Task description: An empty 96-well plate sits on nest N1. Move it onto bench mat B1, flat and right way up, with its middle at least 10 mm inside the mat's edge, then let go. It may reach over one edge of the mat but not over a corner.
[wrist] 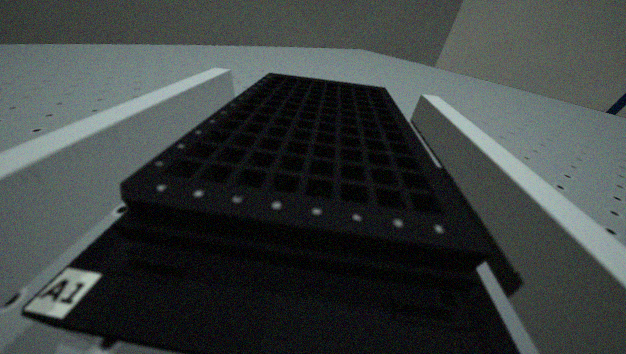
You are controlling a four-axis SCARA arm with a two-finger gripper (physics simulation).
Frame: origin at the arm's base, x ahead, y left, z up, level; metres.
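Seen in the pictures: gripper, fingertip midpoint: (pixel 322 100).
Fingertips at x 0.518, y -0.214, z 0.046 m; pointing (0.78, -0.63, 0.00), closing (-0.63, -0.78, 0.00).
Observation:
A point is followed by its place in that frame.
The black 96-well plate (pixel 310 145) {z 0.048, x 0.475, y -0.179 m} is in the middle of the wrist view, wells up and looking level, with pale dots along its near and left edges. My gripper (pixel 322 100) {z 0.046, x 0.518, y -0.214 m} is shut on it, one long pale finger along each long side. The dark nest N1 (pixel 280 310) {z 0.025, x 0.443, y -0.152 m}, with a white A1 label (pixel 64 292) {z 0.025, x 0.473, y -0.108 m} at its near left corner, lies under the plate and reaches out towards the camera. The plate appears to be a little above the nest, but the shadow between them hides the gap. Bench mat B1 does not show.
A pale bench surface (pixel 60 75) {z 0.013, x 0.759, y -0.043 m} with rows of small holes spreads to both sides and behind the plate. Its far edge runs in front of grey-brown walls. Part of a blue bar (pixel 617 105) shows at the right edge.

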